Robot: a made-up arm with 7 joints. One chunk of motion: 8 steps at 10 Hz.
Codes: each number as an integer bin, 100 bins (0 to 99) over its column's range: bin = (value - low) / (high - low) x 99, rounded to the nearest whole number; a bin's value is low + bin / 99 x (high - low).
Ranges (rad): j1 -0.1..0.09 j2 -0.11..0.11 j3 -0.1..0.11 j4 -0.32..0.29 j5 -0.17..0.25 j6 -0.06..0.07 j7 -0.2..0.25
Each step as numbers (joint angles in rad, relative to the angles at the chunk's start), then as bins.
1 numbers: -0.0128 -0.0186 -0.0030 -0.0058 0.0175 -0.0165 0.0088
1 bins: 45 41 46 51 44 33 46
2 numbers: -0.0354 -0.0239 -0.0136 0.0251 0.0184 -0.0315 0.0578
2 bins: 34 39 41 56 44 22 57
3 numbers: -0.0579 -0.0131 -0.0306 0.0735 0.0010 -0.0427 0.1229
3 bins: 22 44 33 64 40 13 71
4 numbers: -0.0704 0.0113 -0.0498 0.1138 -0.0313 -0.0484 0.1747
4 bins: 15 55 24 70 33 9 82
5 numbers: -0.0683 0.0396 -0.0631 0.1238 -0.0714 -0.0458 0.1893
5 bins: 17 67 17 72 23 11 86
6 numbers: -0.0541 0.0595 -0.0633 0.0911 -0.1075 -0.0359 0.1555
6 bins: 24 76 17 67 15 18 78
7 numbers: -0.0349 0.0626 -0.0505 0.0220 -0.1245 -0.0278 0.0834
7 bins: 34 78 23 56 11 25 62
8 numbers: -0.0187 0.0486 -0.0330 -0.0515 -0.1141 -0.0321 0.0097
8 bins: 42 71 32 44 13 21 46
